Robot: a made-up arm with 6 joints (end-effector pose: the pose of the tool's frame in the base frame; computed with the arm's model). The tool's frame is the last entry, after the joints. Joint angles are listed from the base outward.
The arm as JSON. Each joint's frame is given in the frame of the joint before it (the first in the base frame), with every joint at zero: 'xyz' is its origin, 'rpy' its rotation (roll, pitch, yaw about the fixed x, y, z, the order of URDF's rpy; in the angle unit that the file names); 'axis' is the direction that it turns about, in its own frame. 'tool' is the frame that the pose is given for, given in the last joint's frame.
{
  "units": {
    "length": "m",
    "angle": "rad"
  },
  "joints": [
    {
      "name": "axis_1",
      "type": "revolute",
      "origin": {
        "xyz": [
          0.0,
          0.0,
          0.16
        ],
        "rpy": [
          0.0,
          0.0,
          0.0
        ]
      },
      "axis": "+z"
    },
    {
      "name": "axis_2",
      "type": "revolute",
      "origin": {
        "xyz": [
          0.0,
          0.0,
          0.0
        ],
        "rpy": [
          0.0,
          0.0,
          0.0
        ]
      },
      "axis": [
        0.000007,
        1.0,
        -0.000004
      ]
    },
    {
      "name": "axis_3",
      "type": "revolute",
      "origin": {
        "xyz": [
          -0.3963,
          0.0,
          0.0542
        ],
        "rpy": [
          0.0,
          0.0,
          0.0
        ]
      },
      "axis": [
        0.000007,
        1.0,
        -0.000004
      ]
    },
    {
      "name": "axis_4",
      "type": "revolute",
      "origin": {
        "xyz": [
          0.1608,
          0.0,
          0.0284
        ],
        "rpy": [
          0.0,
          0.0,
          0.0
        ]
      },
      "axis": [
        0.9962,
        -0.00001,
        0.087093
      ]
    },
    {
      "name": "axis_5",
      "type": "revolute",
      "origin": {
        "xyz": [
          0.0,
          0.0,
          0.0
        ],
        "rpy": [
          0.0,
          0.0,
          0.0
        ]
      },
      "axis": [
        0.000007,
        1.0,
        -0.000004
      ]
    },
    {
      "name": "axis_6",
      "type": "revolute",
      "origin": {
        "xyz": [
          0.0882,
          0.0,
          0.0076
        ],
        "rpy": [
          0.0,
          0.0,
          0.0
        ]
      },
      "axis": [
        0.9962,
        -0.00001,
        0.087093
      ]
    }
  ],
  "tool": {
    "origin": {
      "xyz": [
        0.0,
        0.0,
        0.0
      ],
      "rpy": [
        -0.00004,
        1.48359,
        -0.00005
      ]
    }
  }
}
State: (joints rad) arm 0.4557 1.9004 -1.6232 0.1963 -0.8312 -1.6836
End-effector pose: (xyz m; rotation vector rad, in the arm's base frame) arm 0.3762 0.1702 0.5524 -0.7581 0.6510 -1.0756
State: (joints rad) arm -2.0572 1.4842 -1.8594 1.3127 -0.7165 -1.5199
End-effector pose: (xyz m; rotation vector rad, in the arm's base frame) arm -0.1488 -0.1613 0.6879 1.4179 0.0576 -2.3506
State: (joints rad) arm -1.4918 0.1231 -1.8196 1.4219 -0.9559 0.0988
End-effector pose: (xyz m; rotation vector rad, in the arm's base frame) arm -0.1072 0.4492 0.4662 -0.2770 -0.9642 0.1273
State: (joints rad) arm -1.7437 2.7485 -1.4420 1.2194 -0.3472 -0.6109
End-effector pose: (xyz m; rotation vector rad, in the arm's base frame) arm -0.1129 -0.4824 0.0393 2.6369 1.0080 -0.7609
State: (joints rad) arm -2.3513 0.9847 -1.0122 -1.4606 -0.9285 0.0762
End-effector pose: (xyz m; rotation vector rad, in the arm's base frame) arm 0.0234 -0.0764 0.5668 -0.1037 1.9423 -2.2643
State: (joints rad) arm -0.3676 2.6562 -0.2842 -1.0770 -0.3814 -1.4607
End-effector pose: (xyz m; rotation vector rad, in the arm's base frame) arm 0.2325 -0.0585 0.0923 -2.3724 1.4447 0.8031
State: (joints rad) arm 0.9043 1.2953 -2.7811 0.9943 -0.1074 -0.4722
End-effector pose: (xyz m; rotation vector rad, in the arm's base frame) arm -0.0406 -0.0643 0.8067 0.1089 -0.0464 1.4250
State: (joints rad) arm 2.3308 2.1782 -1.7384 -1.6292 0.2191 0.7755
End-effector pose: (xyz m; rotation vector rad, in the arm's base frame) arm -0.3372 0.3828 0.3829 -1.9788 0.1096 0.7796
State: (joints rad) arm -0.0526 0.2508 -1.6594 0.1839 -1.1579 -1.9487
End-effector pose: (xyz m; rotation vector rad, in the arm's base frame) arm -0.4495 0.0088 0.5156 1.0720 -0.6133 -1.6228
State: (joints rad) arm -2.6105 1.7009 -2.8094 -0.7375 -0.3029 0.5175
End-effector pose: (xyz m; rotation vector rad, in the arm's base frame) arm -0.1327 -0.0985 0.7883 0.0932 0.3408 -2.7727
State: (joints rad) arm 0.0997 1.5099 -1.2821 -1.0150 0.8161 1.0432
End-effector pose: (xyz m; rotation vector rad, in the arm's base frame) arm 0.2525 -0.0299 0.5080 0.4708 2.0628 -0.5556
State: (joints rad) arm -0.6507 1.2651 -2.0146 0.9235 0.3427 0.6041
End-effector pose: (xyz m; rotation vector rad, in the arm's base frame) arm 0.0940 -0.0416 0.7344 0.7343 0.6935 0.9059
